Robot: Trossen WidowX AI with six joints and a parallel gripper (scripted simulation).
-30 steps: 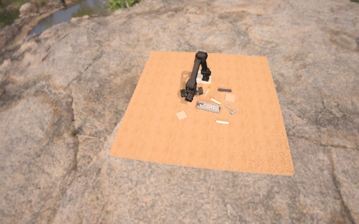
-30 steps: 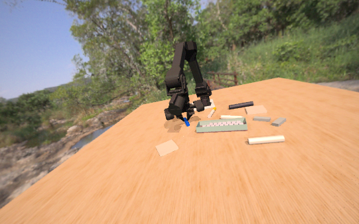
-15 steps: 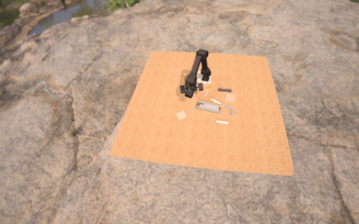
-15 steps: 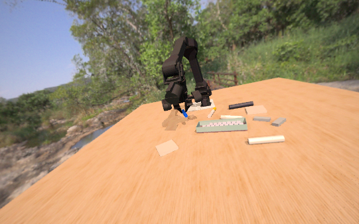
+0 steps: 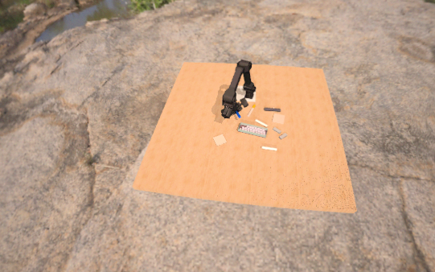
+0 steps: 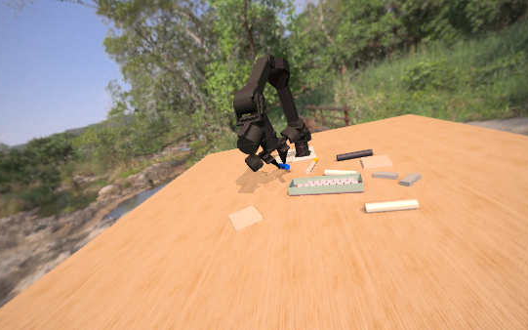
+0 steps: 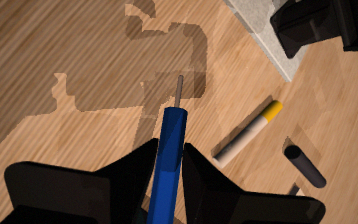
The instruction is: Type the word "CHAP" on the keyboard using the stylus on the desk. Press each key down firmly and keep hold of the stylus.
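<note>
Right now the blue stylus is 1 cm to the right of my gripper tip and 1 cm behind it. Round my gripper tip: grey stylus tip: 4 cm behind, 3 cm to the right, 1 cm below; yellow-tipped marker: 10 cm behind, 9 cm to the left, 4 cm below; black cylinder: 23 cm to the left, 13 cm behind, 4 cm below.
</note>
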